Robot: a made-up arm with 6 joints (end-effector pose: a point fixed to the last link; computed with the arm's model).
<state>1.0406 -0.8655 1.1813 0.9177 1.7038 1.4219</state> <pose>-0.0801 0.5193 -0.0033 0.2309 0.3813 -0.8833 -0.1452</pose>
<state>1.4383 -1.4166 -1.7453 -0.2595 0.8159 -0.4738</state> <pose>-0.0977 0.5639 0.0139 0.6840 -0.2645 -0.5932 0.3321</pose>
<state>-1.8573 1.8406 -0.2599 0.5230 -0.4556 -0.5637</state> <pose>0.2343 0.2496 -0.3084 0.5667 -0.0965 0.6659 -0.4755</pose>
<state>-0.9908 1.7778 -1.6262 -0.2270 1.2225 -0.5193</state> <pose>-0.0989 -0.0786 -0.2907 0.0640 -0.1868 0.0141 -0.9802</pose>
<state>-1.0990 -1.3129 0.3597 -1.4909 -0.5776 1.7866</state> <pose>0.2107 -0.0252 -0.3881 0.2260 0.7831 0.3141 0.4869</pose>
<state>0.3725 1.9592 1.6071 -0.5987 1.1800 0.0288</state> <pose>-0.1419 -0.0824 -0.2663 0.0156 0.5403 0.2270 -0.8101</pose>
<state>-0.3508 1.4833 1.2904 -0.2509 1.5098 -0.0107</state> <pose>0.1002 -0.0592 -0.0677 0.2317 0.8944 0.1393 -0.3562</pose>
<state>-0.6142 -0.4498 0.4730 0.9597 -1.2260 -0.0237</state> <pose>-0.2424 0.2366 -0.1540 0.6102 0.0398 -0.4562 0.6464</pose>
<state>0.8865 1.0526 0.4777 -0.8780 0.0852 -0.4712</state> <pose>-0.0171 0.4158 -0.0980 0.7426 0.3629 0.4802 -0.2936</pose>
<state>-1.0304 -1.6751 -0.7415 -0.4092 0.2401 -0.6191</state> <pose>-0.1195 0.5237 -0.2169 0.7184 0.0440 0.6394 0.2704</pose>
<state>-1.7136 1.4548 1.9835 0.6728 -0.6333 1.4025</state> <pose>0.0774 0.3871 0.1240 0.5660 0.4606 -0.2704 -0.6279</pose>
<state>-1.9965 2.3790 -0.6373 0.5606 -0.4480 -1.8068</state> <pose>0.3962 0.3707 -0.2038 0.8947 0.4353 0.0990 0.0142</pose>
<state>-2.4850 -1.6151 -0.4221 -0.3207 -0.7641 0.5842</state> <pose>0.2460 0.3130 -0.1432 0.5902 -0.7616 -0.2529 -0.0878</pose>
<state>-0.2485 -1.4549 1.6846 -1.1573 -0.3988 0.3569</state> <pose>0.1821 -0.0127 -0.2672 0.1439 -0.9449 -0.2226 -0.1923</pose>
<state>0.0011 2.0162 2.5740 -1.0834 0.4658 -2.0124</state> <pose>-0.2869 0.1187 -0.5580 0.6548 0.1555 -0.1158 -0.7305</pose>
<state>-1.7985 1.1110 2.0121 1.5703 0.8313 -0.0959</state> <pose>-0.1078 0.2504 -0.2298 0.3739 0.3945 -0.6521 0.5286</pose>
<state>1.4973 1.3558 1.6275 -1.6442 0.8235 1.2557</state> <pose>-0.6280 -0.0648 0.0983 0.7103 0.4440 -0.2664 0.4769</pose>
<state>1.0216 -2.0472 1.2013 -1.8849 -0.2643 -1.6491</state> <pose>-0.1123 0.0199 -0.2903 0.0735 -0.5068 0.4509 0.7310</pose>
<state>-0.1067 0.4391 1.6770 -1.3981 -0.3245 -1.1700</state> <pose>-0.0215 0.0150 -0.4751 0.9158 -0.1507 0.2976 -0.2237</pose>
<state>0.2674 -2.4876 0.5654 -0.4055 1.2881 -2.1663</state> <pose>-0.4483 0.1018 -0.2890 0.6838 0.1629 0.6456 0.2983</pose>
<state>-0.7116 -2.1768 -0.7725 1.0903 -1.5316 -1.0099</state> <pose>-0.0748 0.3724 0.0126 0.4167 0.5734 0.0823 0.7006</pose>
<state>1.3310 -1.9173 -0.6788 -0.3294 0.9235 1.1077</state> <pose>-0.3578 0.5425 0.3486 0.5628 0.4717 -0.4889 -0.4708</pose>
